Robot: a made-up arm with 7 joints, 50 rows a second.
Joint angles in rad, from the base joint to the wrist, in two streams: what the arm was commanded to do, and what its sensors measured. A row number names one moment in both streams.
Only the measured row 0 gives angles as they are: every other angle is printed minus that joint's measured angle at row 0.
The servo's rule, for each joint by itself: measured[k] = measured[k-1] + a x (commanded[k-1-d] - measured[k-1]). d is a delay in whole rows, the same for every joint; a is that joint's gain. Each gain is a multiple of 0.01, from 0.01 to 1. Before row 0 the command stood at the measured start. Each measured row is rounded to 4 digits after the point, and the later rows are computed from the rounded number. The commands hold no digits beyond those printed.
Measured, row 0:
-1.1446, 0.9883, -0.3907, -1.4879, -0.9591, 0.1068, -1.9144
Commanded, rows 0 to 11:
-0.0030, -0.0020, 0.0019, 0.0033, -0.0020, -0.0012, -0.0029
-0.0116, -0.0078, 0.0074, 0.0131, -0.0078, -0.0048, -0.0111
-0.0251, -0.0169, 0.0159, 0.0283, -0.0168, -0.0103, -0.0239
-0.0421, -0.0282, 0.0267, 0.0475, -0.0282, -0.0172, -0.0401
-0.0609, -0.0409, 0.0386, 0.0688, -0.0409, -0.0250, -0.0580
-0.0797, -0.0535, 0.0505, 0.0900, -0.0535, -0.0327, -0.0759
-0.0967, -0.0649, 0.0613, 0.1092, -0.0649, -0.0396, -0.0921
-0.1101, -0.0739, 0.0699, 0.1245, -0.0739, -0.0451, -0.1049
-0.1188, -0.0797, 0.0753, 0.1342, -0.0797, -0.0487, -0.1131
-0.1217, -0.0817, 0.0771, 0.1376, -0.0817, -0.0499, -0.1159
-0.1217, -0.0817, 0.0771, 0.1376, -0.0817, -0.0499, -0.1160
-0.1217, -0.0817, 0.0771, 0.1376, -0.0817, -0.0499, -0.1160
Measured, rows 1 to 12:
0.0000, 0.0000, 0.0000, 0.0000, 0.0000, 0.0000, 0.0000
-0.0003, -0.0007, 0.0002, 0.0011, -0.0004, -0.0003, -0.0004
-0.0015, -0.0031, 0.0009, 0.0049, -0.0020, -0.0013, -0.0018
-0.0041, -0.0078, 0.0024, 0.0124, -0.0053, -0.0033, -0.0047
-0.0083, -0.0147, 0.0048, 0.0236, -0.0103, -0.0064, -0.0093
-0.0141, -0.0236, 0.0082, 0.0381, -0.0170, -0.0105, -0.0156
-0.0213, -0.0338, 0.0124, 0.0547, -0.0250, -0.0154, -0.0234
-0.0296, -0.0444, 0.0173, 0.0721, -0.0338, -0.0207, -0.0323
-0.0385, -0.0544, 0.0226, 0.0889, -0.0426, -0.0261, -0.0417
-0.0473, -0.0630, 0.0279, 0.1034, -0.0508, -0.0311, -0.0510
-0.0555, -0.0694, 0.0328, 0.1143, -0.0576, -0.0352, -0.0594
-0.0628, -0.0736, 0.0372, 0.1218, -0.0629, -0.0384, -0.0668
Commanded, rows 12 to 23:
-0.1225, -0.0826, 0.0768, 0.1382, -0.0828, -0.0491, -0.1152
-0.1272, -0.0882, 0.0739, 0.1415, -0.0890, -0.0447, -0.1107
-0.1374, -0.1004, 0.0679, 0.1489, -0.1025, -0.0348, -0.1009
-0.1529, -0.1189, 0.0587, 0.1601, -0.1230, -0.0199, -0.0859
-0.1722, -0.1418, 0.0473, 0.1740, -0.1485, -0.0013, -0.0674
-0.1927, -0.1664, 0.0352, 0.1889, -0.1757, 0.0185, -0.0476
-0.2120, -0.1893, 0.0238, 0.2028, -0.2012, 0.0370, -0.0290
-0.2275, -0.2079, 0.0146, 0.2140, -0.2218, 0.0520, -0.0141
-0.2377, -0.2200, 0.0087, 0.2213, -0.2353, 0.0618, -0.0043
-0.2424, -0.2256, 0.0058, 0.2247, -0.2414, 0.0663, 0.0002
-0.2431, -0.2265, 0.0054, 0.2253, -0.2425, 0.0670, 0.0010
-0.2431, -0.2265, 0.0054, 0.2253, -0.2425, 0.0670, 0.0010
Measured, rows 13 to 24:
-0.0693, -0.0764, 0.0412, 0.1269, -0.0670, -0.0409, -0.0732
-0.0752, -0.0785, 0.0448, 0.1305, -0.0705, -0.0427, -0.0787
-0.0809, -0.0818, 0.0477, 0.1340, -0.0746, -0.0431, -0.0829
-0.0871, -0.0881, 0.0497, 0.1388, -0.0807, -0.0413, -0.0852
-0.0943, -0.0986, 0.0506, 0.1456, -0.0900, -0.0366, -0.0853
-0.1029, -0.1133, 0.0503, 0.1547, -0.1029, -0.0288, -0.0830
-0.1128, -0.1314, 0.0488, 0.1656, -0.1189, -0.0184, -0.0784
-0.1237, -0.1511, 0.0463, 0.1775, -0.1370, -0.0062, -0.0720
-0.1351, -0.1704, 0.0431, 0.1892, -0.1557, 0.0066, -0.0645
-0.1464, -0.1873, 0.0397, 0.1995, -0.1732, 0.0187, -0.0567
-0.1570, -0.2003, 0.0363, 0.2076, -0.1882, 0.0292, -0.0493
-0.1665, -0.2092, 0.0332, 0.2133, -0.2001, 0.0375, -0.0428

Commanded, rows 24 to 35:
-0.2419, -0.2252, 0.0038, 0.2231, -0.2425, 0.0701, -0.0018
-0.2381, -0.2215, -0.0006, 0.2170, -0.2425, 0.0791, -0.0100
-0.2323, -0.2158, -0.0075, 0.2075, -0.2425, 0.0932, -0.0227
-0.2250, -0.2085, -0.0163, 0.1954, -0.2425, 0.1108, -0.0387
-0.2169, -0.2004, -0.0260, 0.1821, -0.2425, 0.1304, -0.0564
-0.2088, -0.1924, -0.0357, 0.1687, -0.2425, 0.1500, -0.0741
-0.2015, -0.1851, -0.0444, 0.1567, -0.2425, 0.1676, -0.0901
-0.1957, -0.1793, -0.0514, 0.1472, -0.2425, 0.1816, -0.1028
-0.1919, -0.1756, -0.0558, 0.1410, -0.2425, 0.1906, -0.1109
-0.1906, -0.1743, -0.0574, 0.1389, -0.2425, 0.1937, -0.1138
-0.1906, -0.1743, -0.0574, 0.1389, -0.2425, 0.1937, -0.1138
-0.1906, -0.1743, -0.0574, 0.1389, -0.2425, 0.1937, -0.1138
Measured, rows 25 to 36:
-0.1749, -0.2151, 0.0304, 0.2171, -0.2094, 0.0440, -0.0371
-0.1823, -0.2185, 0.0277, 0.2190, -0.2167, 0.0497, -0.0325
-0.1884, -0.2195, 0.0249, 0.2184, -0.2224, 0.0562, -0.0296
-0.1932, -0.2182, 0.0217, 0.2149, -0.2268, 0.0643, -0.0287
-0.1967, -0.2149, 0.0179, 0.2087, -0.2303, 0.0745, -0.0300
-0.1989, -0.2100, 0.0135, 0.2002, -0.2330, 0.0868, -0.0334
-0.2000, -0.2040, 0.0086, 0.1901, -0.2351, 0.1007, -0.0387
-0.2002, -0.1976, 0.0033, 0.1794, -0.2367, 0.1154, -0.0454
-0.1997, -0.1914, -0.0022, 0.1691, -0.2380, 0.1300, -0.0529
-0.1988, -0.1860, -0.0076, 0.1601, -0.2390, 0.1433, -0.0604
-0.1979, -0.1820, -0.0126, 0.1533, -0.2398, 0.1544, -0.0673
-0.1971, -0.1794, -0.0171, 0.1487, -0.2404, 0.1630, -0.0733

